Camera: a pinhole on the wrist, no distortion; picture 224 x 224 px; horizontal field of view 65.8 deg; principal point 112.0 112.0 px. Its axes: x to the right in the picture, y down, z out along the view. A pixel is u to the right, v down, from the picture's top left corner.
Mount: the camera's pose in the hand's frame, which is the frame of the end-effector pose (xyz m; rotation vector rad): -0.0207 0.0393 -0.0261 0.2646 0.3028 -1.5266
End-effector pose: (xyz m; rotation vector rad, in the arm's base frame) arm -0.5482 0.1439 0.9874 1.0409 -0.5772 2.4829
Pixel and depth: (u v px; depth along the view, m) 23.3 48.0 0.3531
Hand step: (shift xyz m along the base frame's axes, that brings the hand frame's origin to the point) 0.2689 -0.2820 0.1132
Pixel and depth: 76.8 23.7 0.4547
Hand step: 0.4296 -0.2312 0.1109
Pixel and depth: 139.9 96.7 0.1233
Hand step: 0.0770 -0.0274 0.0375
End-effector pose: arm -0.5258 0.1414 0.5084 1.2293 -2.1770 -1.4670
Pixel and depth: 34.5 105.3 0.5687
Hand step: -0.3782 0.4201 -0.2063
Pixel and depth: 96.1 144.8 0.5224
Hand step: -0.2951 0.2260 -0.3282
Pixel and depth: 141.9 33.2 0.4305
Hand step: 0.0069 0.3542 -0.2761
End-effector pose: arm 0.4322 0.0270 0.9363 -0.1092 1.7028 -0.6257
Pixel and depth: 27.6 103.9 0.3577
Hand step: 0.3733 -0.0511 -0.0431
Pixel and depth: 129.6 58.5 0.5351
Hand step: 0.4141 -0.2633 0.2002
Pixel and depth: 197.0 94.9 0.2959
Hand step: 0.1422 -0.2244 0.1077
